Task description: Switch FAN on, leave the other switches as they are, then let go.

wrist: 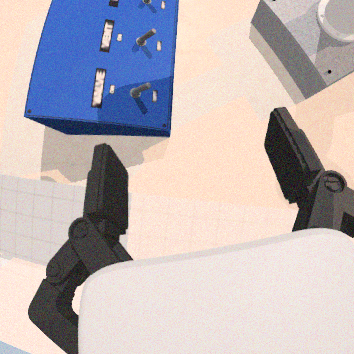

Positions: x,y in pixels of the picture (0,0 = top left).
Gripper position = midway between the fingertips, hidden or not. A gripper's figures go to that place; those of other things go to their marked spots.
The gripper (191,141): 0.12 m from the lens. A blue panel (85,68): 0.46 m from the lens.
